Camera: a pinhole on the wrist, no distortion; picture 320 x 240 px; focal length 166.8 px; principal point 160.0 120.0 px. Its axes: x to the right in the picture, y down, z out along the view. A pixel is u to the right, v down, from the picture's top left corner.
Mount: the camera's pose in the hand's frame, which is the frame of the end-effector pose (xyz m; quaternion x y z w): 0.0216 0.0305 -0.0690 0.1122 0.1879 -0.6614 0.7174
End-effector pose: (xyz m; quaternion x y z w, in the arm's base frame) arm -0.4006 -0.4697 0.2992 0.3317 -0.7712 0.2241 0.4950
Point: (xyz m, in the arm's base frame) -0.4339 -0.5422 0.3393
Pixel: 163 155
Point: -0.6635 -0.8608 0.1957
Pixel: 120 125
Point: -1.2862 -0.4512 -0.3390
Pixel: outside the picture
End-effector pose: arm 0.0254 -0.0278 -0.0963 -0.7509 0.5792 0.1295 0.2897
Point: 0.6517 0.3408 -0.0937
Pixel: 287 56
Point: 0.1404 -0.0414 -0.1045
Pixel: 270 128
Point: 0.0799 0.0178 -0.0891
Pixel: 215 33
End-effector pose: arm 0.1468 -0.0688 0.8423 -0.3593 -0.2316 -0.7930 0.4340
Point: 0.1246 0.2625 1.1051
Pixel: 159 105
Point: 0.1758 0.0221 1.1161
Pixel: 112 172
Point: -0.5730 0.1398 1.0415
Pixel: outside the picture
